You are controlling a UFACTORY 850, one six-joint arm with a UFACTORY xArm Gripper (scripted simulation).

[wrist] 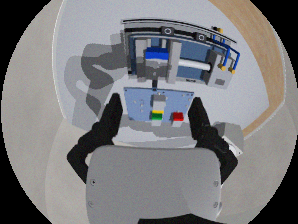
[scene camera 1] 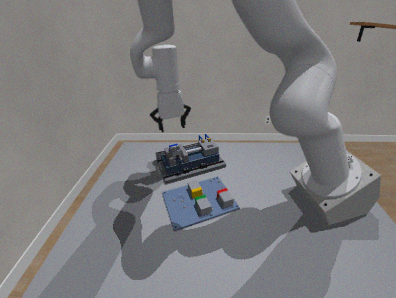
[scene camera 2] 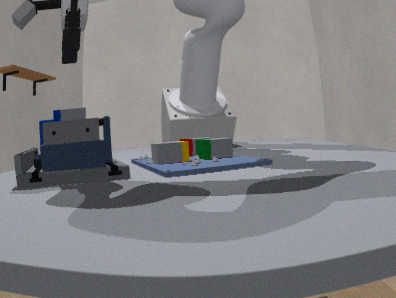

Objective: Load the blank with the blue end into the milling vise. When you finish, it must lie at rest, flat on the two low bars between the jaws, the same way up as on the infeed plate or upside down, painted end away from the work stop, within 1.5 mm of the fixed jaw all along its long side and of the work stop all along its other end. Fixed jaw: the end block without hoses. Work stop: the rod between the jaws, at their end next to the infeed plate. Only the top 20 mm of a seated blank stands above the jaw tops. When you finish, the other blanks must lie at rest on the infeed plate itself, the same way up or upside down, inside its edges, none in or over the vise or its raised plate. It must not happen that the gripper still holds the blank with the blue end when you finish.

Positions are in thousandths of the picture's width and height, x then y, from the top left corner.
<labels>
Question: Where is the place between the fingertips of my gripper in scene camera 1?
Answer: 436, 431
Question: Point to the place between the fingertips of my gripper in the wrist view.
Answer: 525, 458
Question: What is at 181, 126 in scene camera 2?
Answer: My gripper.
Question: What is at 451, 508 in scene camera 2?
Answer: A yellow-ended blank.
</labels>
